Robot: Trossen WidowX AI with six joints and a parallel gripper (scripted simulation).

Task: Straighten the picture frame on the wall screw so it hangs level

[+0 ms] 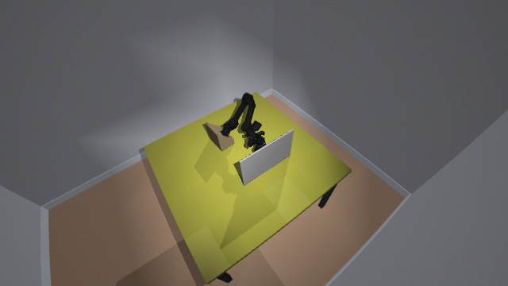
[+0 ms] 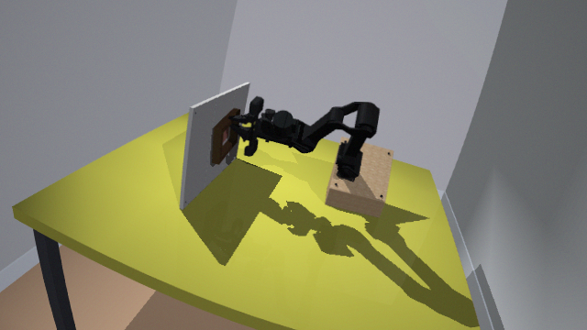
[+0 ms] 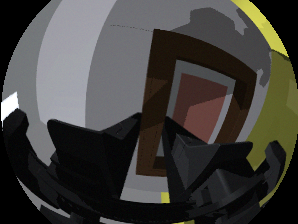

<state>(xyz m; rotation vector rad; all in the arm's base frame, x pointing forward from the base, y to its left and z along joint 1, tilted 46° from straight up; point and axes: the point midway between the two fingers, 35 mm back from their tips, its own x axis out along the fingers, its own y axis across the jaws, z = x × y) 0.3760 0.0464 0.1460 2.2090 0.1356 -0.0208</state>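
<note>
Now: the picture frame 10 mm ahead of my gripper tip, 10 mm to the right of it and 50 mm below it. Also, from my gripper tip: wall panel 20 mm ahead, 10 mm to the right, 70 mm below.
</note>
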